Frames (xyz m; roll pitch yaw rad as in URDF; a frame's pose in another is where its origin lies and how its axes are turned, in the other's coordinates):
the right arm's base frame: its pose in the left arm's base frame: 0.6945 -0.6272 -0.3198 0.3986 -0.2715 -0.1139
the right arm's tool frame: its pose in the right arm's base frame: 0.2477 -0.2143 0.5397 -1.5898 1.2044 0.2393
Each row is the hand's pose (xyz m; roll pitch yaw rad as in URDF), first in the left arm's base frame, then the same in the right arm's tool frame.
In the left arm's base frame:
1: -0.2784 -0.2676 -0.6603 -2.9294 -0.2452 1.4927
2: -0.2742 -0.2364 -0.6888 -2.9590 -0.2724 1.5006
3: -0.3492 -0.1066 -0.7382 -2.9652 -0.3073 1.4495
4: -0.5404 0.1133 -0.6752 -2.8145 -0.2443 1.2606
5: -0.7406 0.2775 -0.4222 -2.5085 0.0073 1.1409
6: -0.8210 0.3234 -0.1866 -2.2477 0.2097 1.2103
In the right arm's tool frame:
1: 0.2229 1.3279 0.7430 -1.5455 -1.2480 -0.7271
2: 0.2571 1.3434 0.7628 -1.4945 -1.2596 -0.8099
3: 0.2952 1.4331 0.8869 -1.4067 -1.2127 -0.9248
4: 0.2178 1.5385 1.1548 -1.4046 -1.0259 -0.8176
5: -0.0196 1.5271 1.4278 -1.3887 -0.8341 -0.4762
6: -0.2168 1.4354 1.5574 -1.3547 -0.7838 -0.1744

